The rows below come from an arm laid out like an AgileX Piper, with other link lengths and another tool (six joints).
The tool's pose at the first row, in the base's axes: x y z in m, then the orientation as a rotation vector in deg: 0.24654, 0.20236, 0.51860, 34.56, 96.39, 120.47
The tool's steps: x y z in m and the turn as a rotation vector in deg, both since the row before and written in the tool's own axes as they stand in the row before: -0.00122, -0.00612, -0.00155, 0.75, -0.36, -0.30; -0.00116, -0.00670, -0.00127, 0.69, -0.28, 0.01; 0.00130, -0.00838, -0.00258, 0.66, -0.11, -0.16; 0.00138, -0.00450, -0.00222, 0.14, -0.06, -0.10; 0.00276, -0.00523, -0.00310, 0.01, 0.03, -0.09; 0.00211, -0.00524, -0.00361, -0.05, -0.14, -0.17; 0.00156, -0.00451, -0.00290, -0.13, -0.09, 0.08; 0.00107, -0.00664, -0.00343, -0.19, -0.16, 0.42
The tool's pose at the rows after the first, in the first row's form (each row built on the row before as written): 0.24688, 0.20173, 0.51221, 34.84, 97.04, 119.49; 0.24730, 0.20139, 0.50531, 35.32, 97.67, 118.81; 0.24493, 0.20159, 0.49677, 35.47, 98.35, 118.15; 0.24260, 0.20134, 0.49212, 35.47, 98.47, 117.94; 0.23865, 0.20126, 0.48674, 35.36, 98.50, 117.89; 0.23496, 0.20040, 0.48121, 35.31, 98.36, 117.72; 0.23212, 0.19969, 0.47646, 35.43, 98.17, 117.81; 0.22942, 0.19867, 0.46948, 35.93, 97.88, 118.13
